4 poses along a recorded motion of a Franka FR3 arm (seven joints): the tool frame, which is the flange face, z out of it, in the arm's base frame.
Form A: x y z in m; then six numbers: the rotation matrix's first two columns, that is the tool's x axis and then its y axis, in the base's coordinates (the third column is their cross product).
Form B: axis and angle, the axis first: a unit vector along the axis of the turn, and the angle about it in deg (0 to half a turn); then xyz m. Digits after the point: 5 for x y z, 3 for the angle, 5 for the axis.
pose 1, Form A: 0.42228 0.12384 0.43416 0.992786 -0.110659 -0.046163 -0.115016 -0.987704 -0.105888
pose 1, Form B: -0.99819 0.05669 0.02011 173.779 0.42228 0.12384 0.43416
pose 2, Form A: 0.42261 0.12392 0.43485 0.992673 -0.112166 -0.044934 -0.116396 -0.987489 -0.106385
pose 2, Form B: -0.99816 0.05742 0.01944 173.753 0.42261 0.12392 0.43485
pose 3, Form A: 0.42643 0.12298 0.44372 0.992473 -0.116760 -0.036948 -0.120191 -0.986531 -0.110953
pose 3, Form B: -0.99811 0.05954 0.01519 173.513 0.42643 0.12298 0.44372
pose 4, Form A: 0.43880 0.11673 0.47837 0.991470 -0.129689 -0.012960 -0.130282 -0.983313 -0.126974
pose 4, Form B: -0.99786 0.06540 0.00232 172.672 0.43880 0.11673 0.47837
